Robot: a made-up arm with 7 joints. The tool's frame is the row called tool. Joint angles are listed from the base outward. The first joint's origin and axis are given. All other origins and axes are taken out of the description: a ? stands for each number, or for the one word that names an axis. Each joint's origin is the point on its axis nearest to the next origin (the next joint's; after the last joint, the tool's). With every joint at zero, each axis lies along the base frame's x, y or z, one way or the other. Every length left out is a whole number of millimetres.
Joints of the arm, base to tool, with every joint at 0 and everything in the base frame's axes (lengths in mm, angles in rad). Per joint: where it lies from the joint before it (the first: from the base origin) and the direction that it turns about. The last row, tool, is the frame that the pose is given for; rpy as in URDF.
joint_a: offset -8 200 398 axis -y
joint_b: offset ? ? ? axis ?
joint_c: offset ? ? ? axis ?
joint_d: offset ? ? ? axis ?
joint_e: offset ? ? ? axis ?
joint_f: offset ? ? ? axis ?
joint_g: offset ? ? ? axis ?
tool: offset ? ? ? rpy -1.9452 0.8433 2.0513
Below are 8 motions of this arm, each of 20 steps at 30 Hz.
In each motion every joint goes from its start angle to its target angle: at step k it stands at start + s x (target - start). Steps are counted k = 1, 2, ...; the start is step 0. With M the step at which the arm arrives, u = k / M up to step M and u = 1 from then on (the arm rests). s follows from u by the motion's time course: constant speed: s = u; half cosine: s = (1 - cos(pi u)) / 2; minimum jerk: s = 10 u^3 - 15 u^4 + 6 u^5.
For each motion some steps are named. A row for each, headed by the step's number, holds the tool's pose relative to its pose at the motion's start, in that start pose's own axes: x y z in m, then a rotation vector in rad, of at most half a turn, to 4 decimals.
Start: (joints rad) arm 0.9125 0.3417 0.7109 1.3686 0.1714 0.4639 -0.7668
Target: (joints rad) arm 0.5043 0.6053 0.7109 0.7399 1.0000 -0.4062 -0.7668
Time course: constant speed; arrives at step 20
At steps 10, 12, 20:
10: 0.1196 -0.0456 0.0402 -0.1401 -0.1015 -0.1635
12: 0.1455 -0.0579 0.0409 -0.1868 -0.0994 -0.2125
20: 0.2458 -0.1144 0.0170 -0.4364 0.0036 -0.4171

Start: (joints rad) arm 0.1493 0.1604 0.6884 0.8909 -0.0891 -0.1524 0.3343
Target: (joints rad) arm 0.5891 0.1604 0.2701 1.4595 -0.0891 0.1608 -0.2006
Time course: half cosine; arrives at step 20
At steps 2, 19, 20:
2: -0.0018 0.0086 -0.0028 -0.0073 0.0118 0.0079
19: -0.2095 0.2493 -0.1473 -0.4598 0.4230 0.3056
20: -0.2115 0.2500 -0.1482 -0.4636 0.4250 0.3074

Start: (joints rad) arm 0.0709 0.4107 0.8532 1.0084 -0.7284 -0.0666 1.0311
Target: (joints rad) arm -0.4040 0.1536 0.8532 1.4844 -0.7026 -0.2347 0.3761
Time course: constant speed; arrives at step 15
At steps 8, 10, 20:
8: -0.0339 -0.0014 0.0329 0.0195 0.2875 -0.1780
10: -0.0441 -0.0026 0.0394 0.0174 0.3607 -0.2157
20: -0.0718 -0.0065 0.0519 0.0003 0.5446 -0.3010

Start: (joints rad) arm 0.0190 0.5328 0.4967 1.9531 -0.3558 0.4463 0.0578
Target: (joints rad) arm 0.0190 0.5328 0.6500 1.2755 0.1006 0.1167 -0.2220
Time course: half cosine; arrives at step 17
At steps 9, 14, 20:
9: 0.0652 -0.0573 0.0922 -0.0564 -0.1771 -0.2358
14: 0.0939 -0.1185 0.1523 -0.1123 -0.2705 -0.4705
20: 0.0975 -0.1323 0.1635 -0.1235 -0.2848 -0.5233

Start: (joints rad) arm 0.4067 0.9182 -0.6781 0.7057 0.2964 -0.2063 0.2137
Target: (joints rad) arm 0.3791 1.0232 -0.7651 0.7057 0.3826 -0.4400 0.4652
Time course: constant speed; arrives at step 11
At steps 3, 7, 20:
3: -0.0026 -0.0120 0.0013 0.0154 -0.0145 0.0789
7: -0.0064 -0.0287 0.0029 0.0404 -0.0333 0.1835
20: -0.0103 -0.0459 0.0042 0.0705 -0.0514 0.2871

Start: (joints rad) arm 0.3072 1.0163 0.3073 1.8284 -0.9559 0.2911 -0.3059
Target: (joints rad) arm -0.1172 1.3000 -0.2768 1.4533 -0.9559 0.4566 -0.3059
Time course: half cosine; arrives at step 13
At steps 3, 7, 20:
3: -0.0412 0.0059 0.0076 0.0263 -0.0278 0.1276
7: -0.1854 -0.0241 0.0319 0.1404 -0.0774 0.5788
20: -0.2990 -0.1290 0.0562 0.2735 -0.0404 1.0429

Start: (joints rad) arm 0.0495 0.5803 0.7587 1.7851 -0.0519 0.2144 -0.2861
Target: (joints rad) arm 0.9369 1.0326 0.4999 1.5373 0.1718 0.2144 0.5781
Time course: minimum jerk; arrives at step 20
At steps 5, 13, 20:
5: 0.0039 0.0155 -0.0138 -0.0485 -0.0544 0.0666
13: 0.0407 0.0668 -0.1371 -0.2768 -0.2173 0.5364
20: 0.0578 0.0606 -0.1878 -0.3163 -0.2130 0.6949

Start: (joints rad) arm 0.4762 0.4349 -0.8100 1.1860 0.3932 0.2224 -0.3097
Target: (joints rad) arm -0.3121 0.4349 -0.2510 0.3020 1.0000 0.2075 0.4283
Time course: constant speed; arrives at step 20
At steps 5, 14, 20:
5: 0.0556 -0.0987 0.0678 0.0746 -0.3738 -0.2431
14: 0.0483 -0.3464 0.1622 0.0017 -0.9406 -0.7445
20: -0.0379 -0.5220 0.1678 -0.1794 -1.1527 -1.1223

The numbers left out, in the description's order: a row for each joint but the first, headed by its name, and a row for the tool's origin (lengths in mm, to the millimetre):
joint_b: xyz -49 0 30, axis +x
joint_c: xyz 0 -4 -206, axis +z
joint_d: xyz 4 1 0, axis -y
joint_e: xyz -29 0 -330, axis +z
joint_f: xyz 14 -12 0, axis +y
joint_g: xyz 46 0 6, axis -x
tool: xyz 0 -13 -22

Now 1 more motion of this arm.
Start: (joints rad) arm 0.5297 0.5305 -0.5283 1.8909 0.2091 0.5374 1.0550
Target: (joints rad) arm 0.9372 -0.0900 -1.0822 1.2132 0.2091 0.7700 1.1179
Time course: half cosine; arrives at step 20
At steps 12, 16, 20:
12: 0.1076 0.1008 0.0246 0.0420 -0.3626 0.1345
16: 0.1357 0.1541 0.0428 0.1455 -0.4852 0.1322
20: 0.1444 0.1742 0.0511 0.1940 -0.5257 0.1199

